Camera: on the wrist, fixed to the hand. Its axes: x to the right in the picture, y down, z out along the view.
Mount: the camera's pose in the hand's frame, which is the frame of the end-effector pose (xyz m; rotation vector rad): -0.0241 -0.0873 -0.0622 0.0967 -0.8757 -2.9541
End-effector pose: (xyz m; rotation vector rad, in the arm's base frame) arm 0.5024 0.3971 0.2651 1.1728 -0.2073 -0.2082
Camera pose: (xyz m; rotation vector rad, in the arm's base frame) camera 0.4912 0.4263 0.1598 -0.3154 -0.8458 2.7687
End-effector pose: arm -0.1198 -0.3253 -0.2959 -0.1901 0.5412 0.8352
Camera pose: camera -0.0914 -0.4217 -0.3402 -0.2676 -0.7675 -1.9668
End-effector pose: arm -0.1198 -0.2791 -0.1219 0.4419 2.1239 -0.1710
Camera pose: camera -0.1888 -0.3480 -0.0712 -2.3310 0.1795 -1.4777
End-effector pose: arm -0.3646 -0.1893 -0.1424 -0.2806 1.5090 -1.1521
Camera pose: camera -0.4462 -0.1837 -0.0690 2.0021 0.7396 1.4851
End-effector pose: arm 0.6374 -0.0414 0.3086 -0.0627 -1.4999 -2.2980
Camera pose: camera 0.6401 -0.0590 0.2002 -0.5846 0.2434 0.3884
